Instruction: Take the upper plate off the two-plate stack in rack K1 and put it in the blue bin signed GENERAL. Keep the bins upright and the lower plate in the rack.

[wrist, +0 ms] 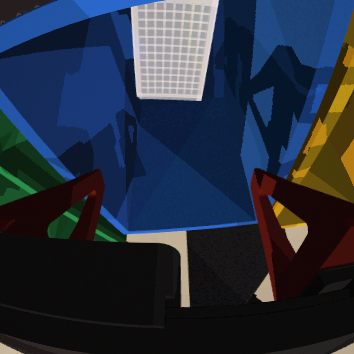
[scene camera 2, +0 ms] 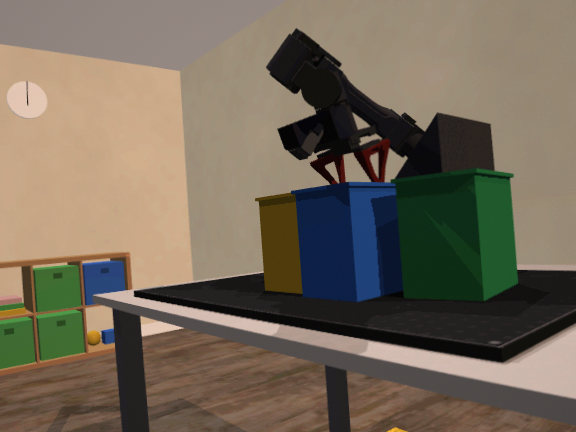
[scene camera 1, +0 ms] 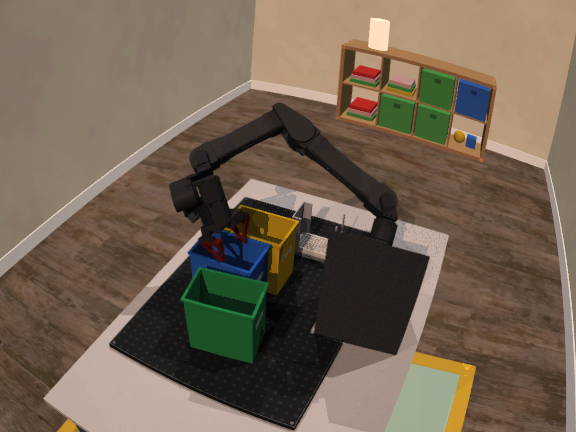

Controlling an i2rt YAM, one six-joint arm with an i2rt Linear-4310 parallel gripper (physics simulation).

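Where they show: gripper, fingertip midpoint: (wrist: 176, 176) (scene camera 1: 233, 252); arm's base, link origin: (wrist: 237, 302) (scene camera 2: 433, 162) (scene camera 1: 377, 251).
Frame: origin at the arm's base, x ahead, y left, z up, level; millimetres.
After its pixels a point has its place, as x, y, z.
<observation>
The blue bin (scene camera 1: 200, 266) @[413, 144, -103] (scene camera 2: 327, 245) @[445, 91, -161] (wrist: 170, 200) @[278, 95, -95] stands upright on the black mat, between the yellow and green bins; its sign is mostly hidden in scene camera 1. A white gridded plate (wrist: 172, 50) @[356, 81, -235] shows inside it in the wrist view, near the top of that view. My gripper (scene camera 1: 232, 251) @[348, 82, -74] (scene camera 2: 357, 182) @[348, 82, -74] (wrist: 176, 176) @[348, 82, -74] is open at the blue bin's mouth, its red fingertips about at rim level, with nothing between them. Another white gridded plate (scene camera 1: 314, 246) @[232, -221, -213] lies low beside a grey upright piece, apparently in rack K1; the rack's sign is not readable and the black panel partly hides this area.
The green bin (scene camera 1: 225, 330) @[263, 286, -139] (scene camera 2: 440, 240) @[374, 250, -162] and the yellow bin (scene camera 1: 284, 270) @[255, -46, -189] (scene camera 2: 280, 245) @[426, -56, -160] stand upright close on either side of the blue bin. A tall black panel (scene camera 1: 372, 295) @[-25, 85, -67] (scene camera 2: 465, 145) @[-1, 86, 25] stands near the arm's base. The black mat (scene camera 1: 225, 385) @[222, 377, -247] lies on the pale table (scene camera 1: 100, 385) @[504, 563, -260].
</observation>
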